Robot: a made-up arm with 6 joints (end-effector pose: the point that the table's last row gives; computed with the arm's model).
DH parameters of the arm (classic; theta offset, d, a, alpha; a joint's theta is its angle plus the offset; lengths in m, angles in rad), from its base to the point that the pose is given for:
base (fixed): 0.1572 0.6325 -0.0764 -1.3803
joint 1: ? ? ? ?
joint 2: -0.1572 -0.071 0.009 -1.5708
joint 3: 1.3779 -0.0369 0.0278 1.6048
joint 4: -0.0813 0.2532 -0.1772 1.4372
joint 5: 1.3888 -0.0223 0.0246 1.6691
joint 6: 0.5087 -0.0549 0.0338 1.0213
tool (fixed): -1.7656 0.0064 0 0
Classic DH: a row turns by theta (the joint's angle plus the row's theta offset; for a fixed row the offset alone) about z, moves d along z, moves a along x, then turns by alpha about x.
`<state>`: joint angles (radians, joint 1 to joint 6).
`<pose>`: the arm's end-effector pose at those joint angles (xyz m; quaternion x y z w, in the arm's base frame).
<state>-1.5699 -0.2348 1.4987 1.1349 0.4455 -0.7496</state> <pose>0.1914 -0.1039 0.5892 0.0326 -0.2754 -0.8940 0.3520</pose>
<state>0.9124 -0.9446 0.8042 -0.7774 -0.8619 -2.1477</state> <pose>-0.1216 0.0008 0.4227 -0.4136 0.2697 -0.0206 0.8694</pose>
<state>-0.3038 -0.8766 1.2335 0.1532 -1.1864 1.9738</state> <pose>-0.0188 -0.0816 0.4266 -0.7712 0.1944 0.6057 0.0238</pose>
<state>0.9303 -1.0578 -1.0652 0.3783 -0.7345 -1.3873</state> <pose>-0.0007 0.2324 0.9791 -0.5187 -0.6953 -0.0564 0.4942</pose>
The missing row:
joint 1: 0 0.214 -0.1121 1.3803
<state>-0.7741 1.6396 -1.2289 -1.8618 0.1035 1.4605</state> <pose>-0.4382 0.3507 0.6401 -0.0492 -0.2037 0.9574 0.1987</pose>
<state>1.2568 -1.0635 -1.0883 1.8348 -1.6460 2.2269</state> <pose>0.0660 -0.0055 0.9583 0.9366 0.1207 -0.2367 0.2285</pose>
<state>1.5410 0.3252 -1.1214 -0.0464 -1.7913 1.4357</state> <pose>0.1333 0.2098 0.8112 0.7903 0.2985 -0.5103 0.1613</pose>
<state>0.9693 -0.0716 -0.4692 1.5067 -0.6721 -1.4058</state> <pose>0.1270 -0.0081 0.7033 0.2357 -0.2886 -0.4242 0.8254</pose>
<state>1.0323 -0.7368 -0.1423 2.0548 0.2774 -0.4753</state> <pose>-0.0878 -0.2453 0.7083 -0.3814 -0.1028 -0.8376 0.3773</pose>
